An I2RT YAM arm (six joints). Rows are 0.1 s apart.
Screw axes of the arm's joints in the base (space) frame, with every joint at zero. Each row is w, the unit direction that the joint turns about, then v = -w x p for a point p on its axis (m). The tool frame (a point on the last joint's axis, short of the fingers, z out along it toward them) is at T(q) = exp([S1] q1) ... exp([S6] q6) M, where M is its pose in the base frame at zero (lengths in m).
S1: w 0 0 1 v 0.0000 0.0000 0.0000
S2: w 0 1 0 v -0.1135 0.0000 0.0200
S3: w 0 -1 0 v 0.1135 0.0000 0.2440
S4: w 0 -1 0 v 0.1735 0.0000 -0.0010
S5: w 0 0 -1 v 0.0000 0.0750 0.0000
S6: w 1 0 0 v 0.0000 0.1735 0.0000
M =
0 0 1 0.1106
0 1 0 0.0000
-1 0 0 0.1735
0 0 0 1
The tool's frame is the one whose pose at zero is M.
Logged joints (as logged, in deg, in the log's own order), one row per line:
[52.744, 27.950, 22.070, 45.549, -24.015, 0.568]
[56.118, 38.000, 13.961, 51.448, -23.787, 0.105]
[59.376, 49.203, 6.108, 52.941, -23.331, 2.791]
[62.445, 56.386, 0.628, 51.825, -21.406, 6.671]
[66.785, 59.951, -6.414, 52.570, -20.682, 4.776]
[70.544, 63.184, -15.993, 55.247, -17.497, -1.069]
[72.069, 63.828, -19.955, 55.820, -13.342, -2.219]
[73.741, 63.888, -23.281, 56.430, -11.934, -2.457]
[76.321, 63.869, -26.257, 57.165, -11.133, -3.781]
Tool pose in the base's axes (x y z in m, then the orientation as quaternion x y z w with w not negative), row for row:
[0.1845, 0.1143, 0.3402, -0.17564, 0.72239, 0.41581, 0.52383]
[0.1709, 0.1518, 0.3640, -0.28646, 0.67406, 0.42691, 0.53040]
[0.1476, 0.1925, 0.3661, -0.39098, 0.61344, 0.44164, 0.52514]
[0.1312, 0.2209, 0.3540, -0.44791, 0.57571, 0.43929, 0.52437]
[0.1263, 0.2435, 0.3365, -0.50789, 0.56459, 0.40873, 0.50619]
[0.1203, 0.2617, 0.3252, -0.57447, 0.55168, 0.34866, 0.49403]
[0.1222, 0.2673, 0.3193, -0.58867, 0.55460, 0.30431, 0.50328]
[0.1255, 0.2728, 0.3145, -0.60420, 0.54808, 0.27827, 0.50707]
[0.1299, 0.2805, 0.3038, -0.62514, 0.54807, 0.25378, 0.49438]
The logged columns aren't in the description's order. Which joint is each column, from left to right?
Columns, left to right: q2, q1, q6, q3, q5, q4.
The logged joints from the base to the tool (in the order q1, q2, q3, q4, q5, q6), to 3 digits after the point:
[27.950, 52.744, 45.549, 0.568, -24.015, 22.070]
[38.000, 56.118, 51.448, 0.105, -23.787, 13.961]
[49.203, 59.376, 52.941, 2.791, -23.331, 6.108]
[56.386, 62.445, 51.825, 6.671, -21.406, 0.628]
[59.951, 66.785, 52.570, 4.776, -20.682, -6.414]
[63.184, 70.544, 55.247, -1.069, -17.497, -15.993]
[63.828, 72.069, 55.820, -2.219, -13.342, -19.955]
[63.888, 73.741, 56.430, -2.457, -11.934, -23.281]
[63.869, 76.321, 57.165, -3.781, -11.133, -26.257]

